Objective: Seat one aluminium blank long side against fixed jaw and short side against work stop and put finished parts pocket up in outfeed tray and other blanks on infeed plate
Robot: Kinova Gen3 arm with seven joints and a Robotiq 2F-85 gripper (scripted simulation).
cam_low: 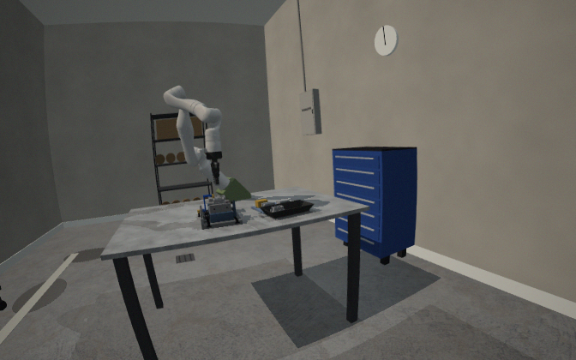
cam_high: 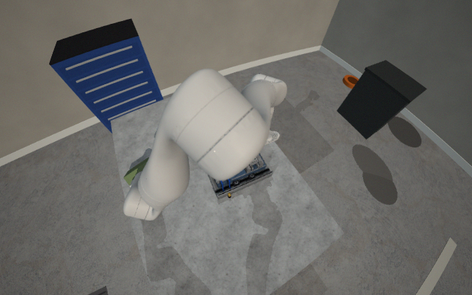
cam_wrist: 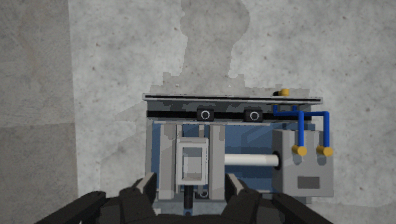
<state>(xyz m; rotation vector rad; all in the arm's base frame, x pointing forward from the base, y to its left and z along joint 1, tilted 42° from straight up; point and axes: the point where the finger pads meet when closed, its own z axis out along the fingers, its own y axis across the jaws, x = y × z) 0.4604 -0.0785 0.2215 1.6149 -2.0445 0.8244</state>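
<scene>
The white rod lies 80 mm behind my hand, 20 mm to the left of it and 120 mm below it. Round my hand: brass blank: 110 mm behind, 280 mm to the left, 170 mm below; vise: 60 mm behind, 20 mm to the left, 160 mm below.
</scene>
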